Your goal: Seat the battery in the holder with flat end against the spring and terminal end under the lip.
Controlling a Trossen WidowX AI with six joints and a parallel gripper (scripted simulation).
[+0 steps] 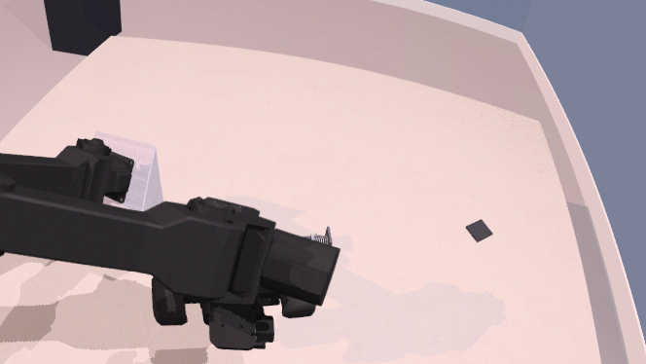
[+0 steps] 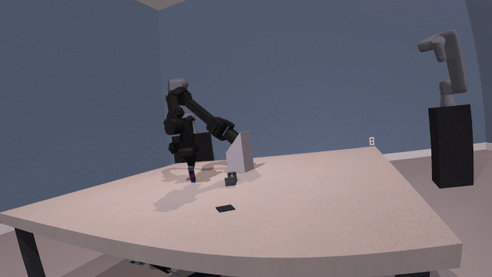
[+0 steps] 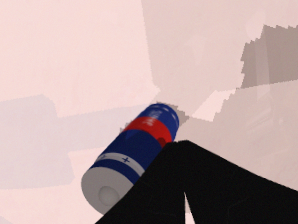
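Right now my gripper tip is 10 mm to the right of the battery, 10 mm short of it and 10 mm above it. The rest, counted from my gripper tip: black square: 340 mm ahead, 330 mm to the left, 40 mm below.
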